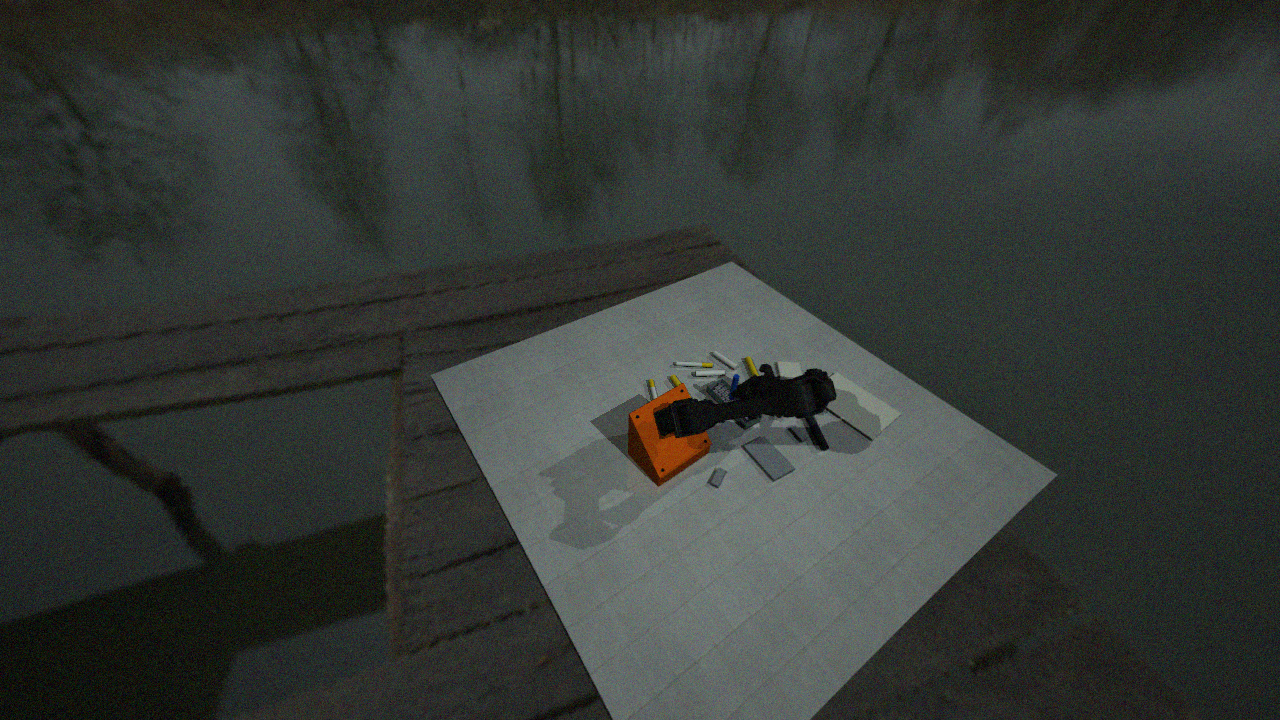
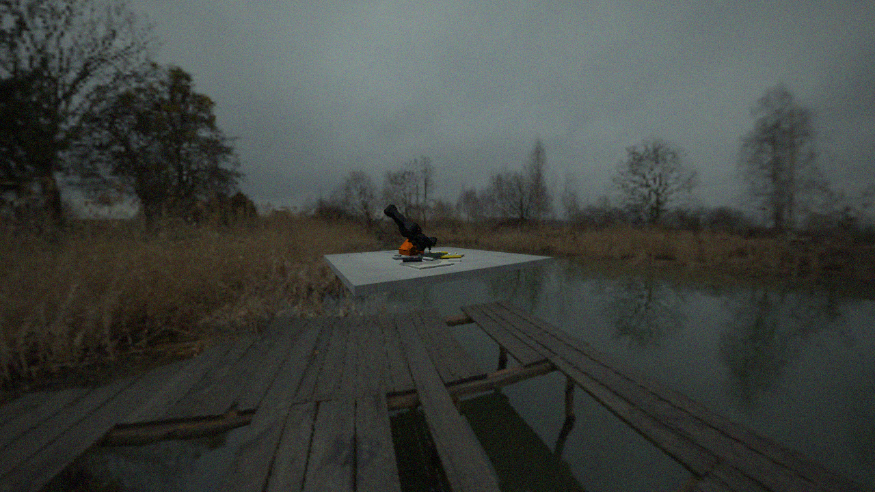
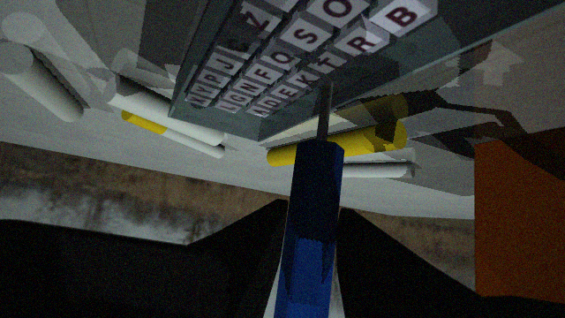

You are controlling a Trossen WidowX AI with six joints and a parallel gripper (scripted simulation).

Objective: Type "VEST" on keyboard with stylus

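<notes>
The blue stylus lies 10 mm below my gripper tip. Also, from my gripper tip: yellow stick: 120 mm to the left, 80 mm behind, 70 mm below; then grey plate: 200 mm to the right, 70 mm below, 30 mm behind; then black bar: 210 mm to the right, 150 mm ahead, 60 mm below.
</notes>
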